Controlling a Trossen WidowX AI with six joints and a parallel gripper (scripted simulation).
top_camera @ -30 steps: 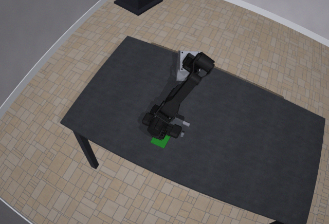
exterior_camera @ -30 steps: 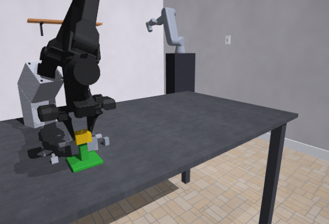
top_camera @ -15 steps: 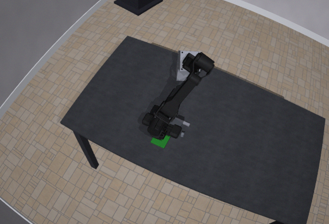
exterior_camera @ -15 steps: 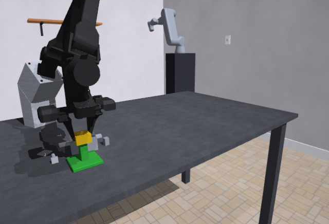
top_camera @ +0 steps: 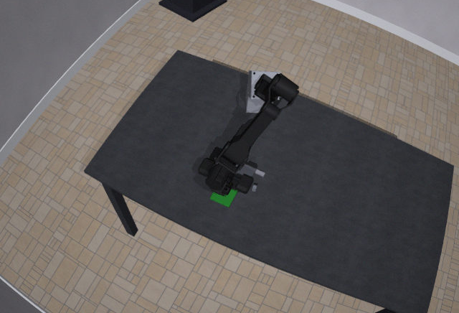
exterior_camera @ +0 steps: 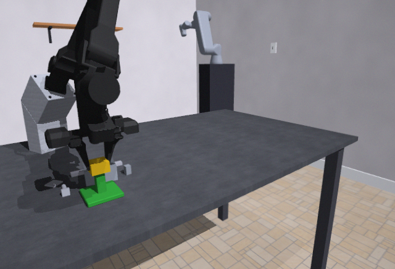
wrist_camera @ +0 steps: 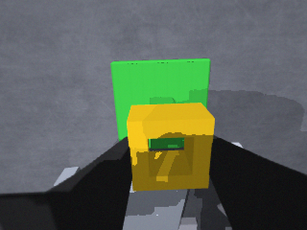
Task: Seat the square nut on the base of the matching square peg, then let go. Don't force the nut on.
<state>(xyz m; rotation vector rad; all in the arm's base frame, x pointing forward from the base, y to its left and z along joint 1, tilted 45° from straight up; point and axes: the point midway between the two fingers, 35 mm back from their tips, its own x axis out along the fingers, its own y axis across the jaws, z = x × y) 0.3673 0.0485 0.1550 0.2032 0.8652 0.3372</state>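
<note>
The grey square nut is 100 mm behind my hand and 80 mm below it. The rest, counted from my hand: flat tile: 110 mm to the right, 100 mm below, 100 mm behind.
</note>
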